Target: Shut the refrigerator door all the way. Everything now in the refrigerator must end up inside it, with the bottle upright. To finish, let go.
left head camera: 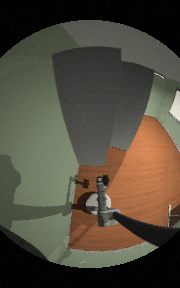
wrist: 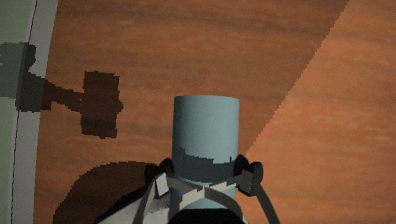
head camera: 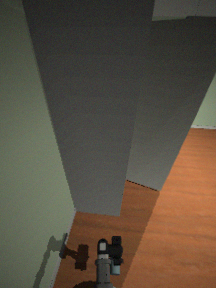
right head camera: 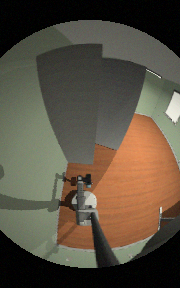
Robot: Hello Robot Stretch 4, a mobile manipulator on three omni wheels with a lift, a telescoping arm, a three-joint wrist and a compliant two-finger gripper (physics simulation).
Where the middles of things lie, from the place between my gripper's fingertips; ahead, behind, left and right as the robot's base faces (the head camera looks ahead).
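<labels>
There is the pale blue bottle (wrist: 205,128), and my gripper is 10 mm short of it and 10 mm below it.
</labels>
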